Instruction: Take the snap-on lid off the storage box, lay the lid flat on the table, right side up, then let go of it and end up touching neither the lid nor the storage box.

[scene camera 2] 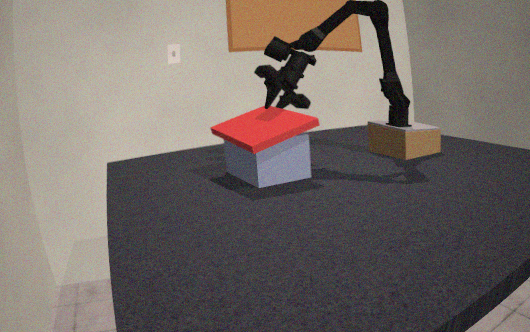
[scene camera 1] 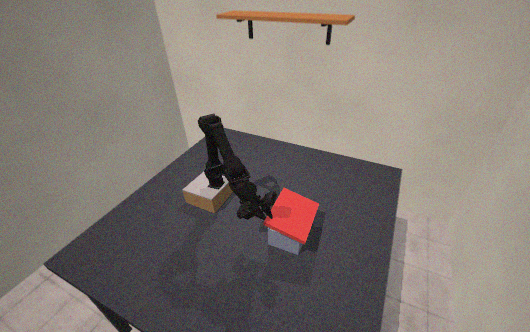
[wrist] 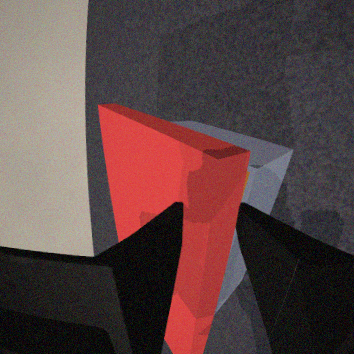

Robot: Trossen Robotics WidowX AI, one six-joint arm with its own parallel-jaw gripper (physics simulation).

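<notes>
The red lid [scene camera 1: 295, 215] [scene camera 2: 265, 127] [wrist: 145, 170] is right side up and tilted on the storage box, its edge on the gripper's side raised and its far side low. The grey-blue storage box [scene camera 1: 285, 242] [scene camera 2: 285, 160] [wrist: 265, 187] stands upright on the table. My gripper [scene camera 1: 270, 215] [scene camera 2: 273, 106] [wrist: 208, 210] is shut on the lid's raised edge, one finger over the top face and the other below it. In the wrist view a gap shows between lid and box, with a small orange bit in it. The far side's contact is hidden.
The arm's wooden base block [scene camera 1: 200, 201] [scene camera 2: 422, 145] stands on the dark table [scene camera 1: 340, 180] [scene camera 2: 200, 250]. A wooden shelf [scene camera 1: 285, 18] is on the wall above the table. A brown board [scene camera 2: 250, 30] hangs on the wall behind the arm.
</notes>
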